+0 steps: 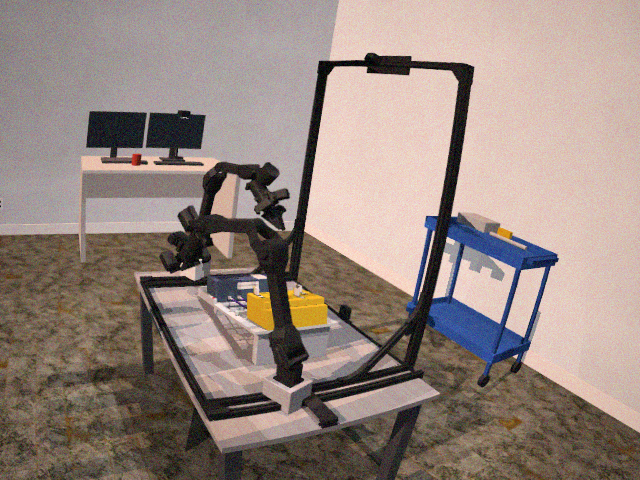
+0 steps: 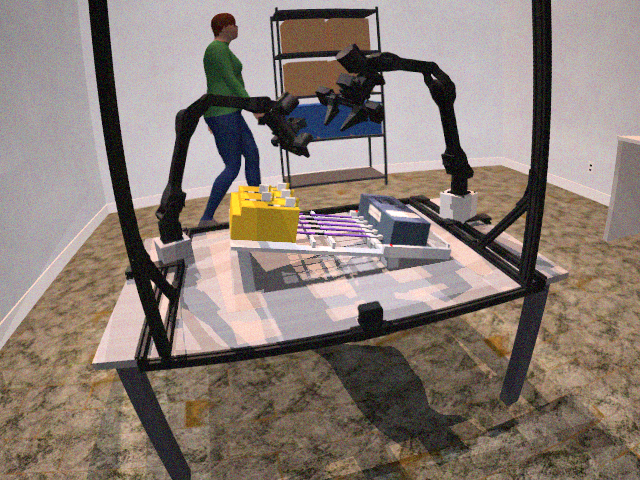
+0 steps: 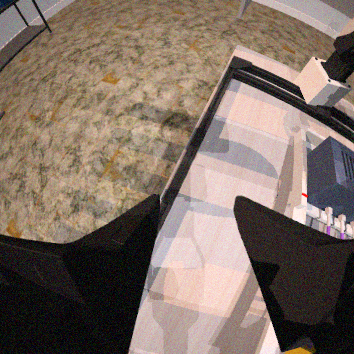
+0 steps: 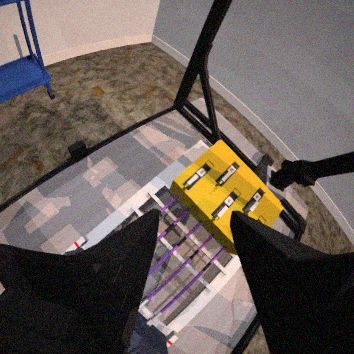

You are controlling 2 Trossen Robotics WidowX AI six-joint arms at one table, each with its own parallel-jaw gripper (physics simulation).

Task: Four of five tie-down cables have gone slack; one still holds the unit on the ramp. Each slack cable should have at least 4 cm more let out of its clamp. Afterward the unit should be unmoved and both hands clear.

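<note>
The dark blue unit (image 1: 219,289) (image 2: 405,224) (image 3: 325,172) sits on the lower part of the white ramp (image 2: 289,248), red marks beside it. Purple cables (image 2: 336,224) (image 4: 177,270) run from it to the yellow clamp block (image 1: 310,314) (image 2: 263,223) (image 4: 202,192) at the upper end. White-topped clamps (image 4: 225,206) stand on the block; part is hidden by a finger. My left gripper (image 2: 303,148) (image 3: 197,201) is open and empty, above the ramp's far side. My right gripper (image 2: 334,126) (image 4: 194,216) is open and empty, higher above the ramp. Cable slack is too small to tell.
A black frame (image 1: 448,180) (image 2: 541,103) stands on the table (image 2: 289,315). A small black box (image 2: 370,314) sits on its near rail. A blue cart (image 1: 516,253), a desk (image 1: 93,164), a person (image 2: 224,77) and a shelf rack (image 2: 325,13) stand beyond the table.
</note>
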